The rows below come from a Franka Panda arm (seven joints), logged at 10 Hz.
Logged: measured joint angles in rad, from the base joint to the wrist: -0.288 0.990 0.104 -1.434 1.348 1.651 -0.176; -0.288 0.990 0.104 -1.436 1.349 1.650 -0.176; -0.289 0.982 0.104 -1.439 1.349 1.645 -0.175; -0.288 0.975 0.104 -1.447 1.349 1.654 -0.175; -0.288 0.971 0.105 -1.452 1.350 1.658 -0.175; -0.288 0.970 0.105 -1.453 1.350 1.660 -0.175; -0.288 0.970 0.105 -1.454 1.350 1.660 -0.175; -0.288 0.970 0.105 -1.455 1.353 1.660 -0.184; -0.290 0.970 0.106 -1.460 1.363 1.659 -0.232; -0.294 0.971 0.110 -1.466 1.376 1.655 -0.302; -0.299 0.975 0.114 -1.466 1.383 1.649 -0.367; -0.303 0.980 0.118 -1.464 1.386 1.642 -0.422; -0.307 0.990 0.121 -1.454 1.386 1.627 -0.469; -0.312 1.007 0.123 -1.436 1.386 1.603 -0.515; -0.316 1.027 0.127 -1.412 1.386 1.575 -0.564; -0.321 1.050 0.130 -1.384 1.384 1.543 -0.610; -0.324 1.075 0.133 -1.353 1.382 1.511 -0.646; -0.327 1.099 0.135 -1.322 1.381 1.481 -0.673; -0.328 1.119 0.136 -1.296 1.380 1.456 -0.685; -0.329 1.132 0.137 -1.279 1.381 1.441 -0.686; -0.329 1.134 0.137 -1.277 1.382 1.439 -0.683; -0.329 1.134 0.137 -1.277 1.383 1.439 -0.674
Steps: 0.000 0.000 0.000 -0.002 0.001 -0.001 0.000; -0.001 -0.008 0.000 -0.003 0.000 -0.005 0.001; 0.001 -0.007 0.000 -0.008 0.000 0.009 0.000; 0.000 -0.004 0.001 -0.005 0.001 0.004 0.000; 0.000 -0.001 0.000 -0.001 0.000 0.002 0.000; 0.000 0.000 0.000 -0.001 0.000 0.000 0.000; 0.000 0.000 0.000 -0.001 0.003 0.000 -0.009; -0.002 0.000 0.001 -0.005 0.010 -0.001 -0.048; -0.004 0.001 0.004 -0.006 0.013 -0.004 -0.070; -0.005 0.004 0.004 0.000 0.007 -0.006 -0.065; -0.004 0.005 0.004 0.002 0.003 -0.007 -0.055; -0.004 0.010 0.003 0.010 0.000 -0.015 -0.047; -0.005 0.017 0.002 0.018 0.000 -0.024 -0.046; -0.004 0.020 0.004 0.024 0.000 -0.028 -0.049; -0.005 0.023 0.003 0.028 -0.002 -0.032 -0.046; -0.003 0.025 0.003 0.031 -0.002 -0.032 -0.036; -0.003 0.024 0.002 0.031 -0.001 -0.030 -0.027; -0.001 0.020 0.001 0.026 -0.001 -0.025 -0.012; -0.001 0.013 0.001 0.017 0.001 -0.015 -0.001; 0.000 0.002 0.000 0.002 0.001 -0.002 0.003; 0.000 0.000 0.000 0.000 0.001 0.000 0.009
